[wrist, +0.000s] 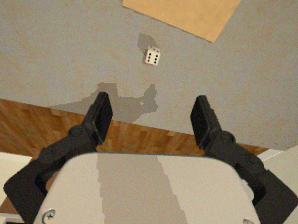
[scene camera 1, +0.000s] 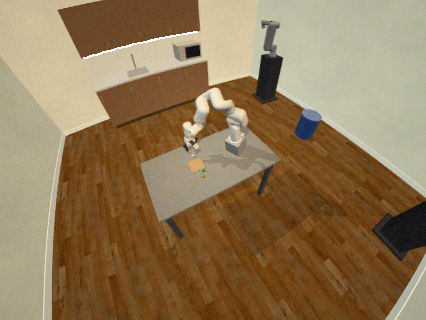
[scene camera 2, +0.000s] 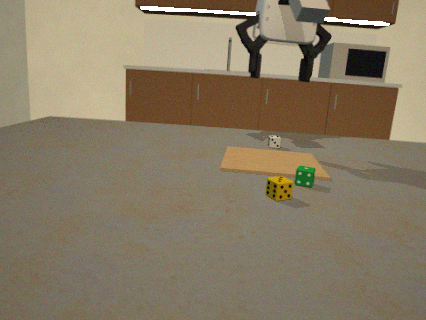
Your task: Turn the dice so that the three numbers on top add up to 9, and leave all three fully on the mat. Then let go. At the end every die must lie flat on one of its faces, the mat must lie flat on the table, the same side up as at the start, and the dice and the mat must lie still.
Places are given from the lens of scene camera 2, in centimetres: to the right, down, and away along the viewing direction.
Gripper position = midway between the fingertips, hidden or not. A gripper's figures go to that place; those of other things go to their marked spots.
my gripper [scene camera 2: 279, 79]: 12, -14, 58
tan mat [scene camera 2: 236, 159]: 3, 0, 48
